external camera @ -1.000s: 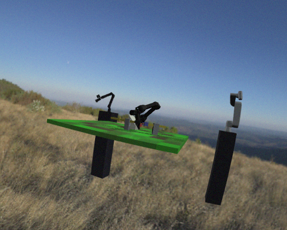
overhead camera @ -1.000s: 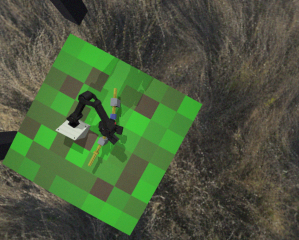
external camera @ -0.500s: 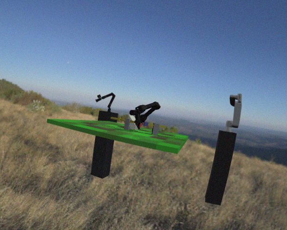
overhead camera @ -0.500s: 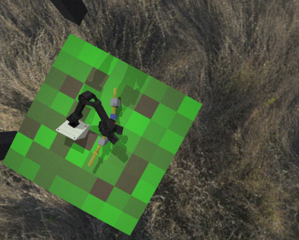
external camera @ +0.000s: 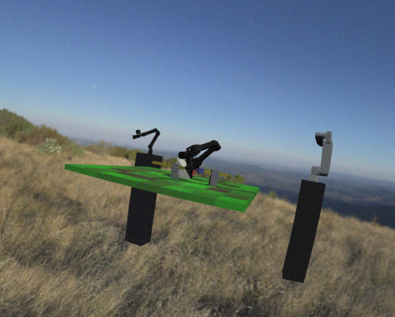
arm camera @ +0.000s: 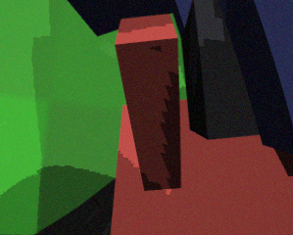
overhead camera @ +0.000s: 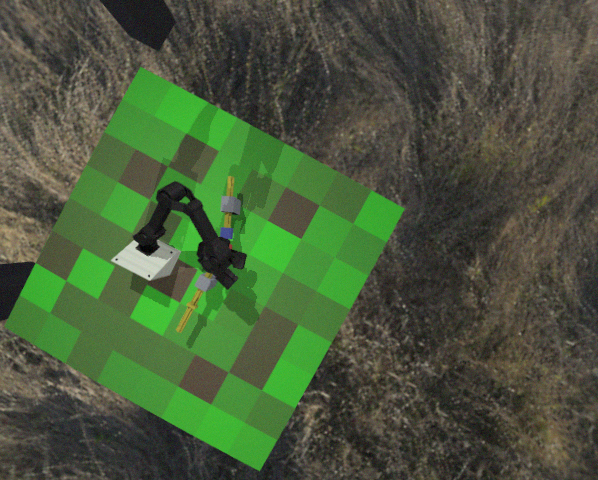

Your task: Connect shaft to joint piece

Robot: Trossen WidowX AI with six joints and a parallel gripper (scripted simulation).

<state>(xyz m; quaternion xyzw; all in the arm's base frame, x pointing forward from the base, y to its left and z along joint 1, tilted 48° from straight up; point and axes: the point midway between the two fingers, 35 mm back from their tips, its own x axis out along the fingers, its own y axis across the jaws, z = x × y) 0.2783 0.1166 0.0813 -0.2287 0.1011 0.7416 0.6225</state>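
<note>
The red joint piece is 5 cm above my gripper tip.
</note>
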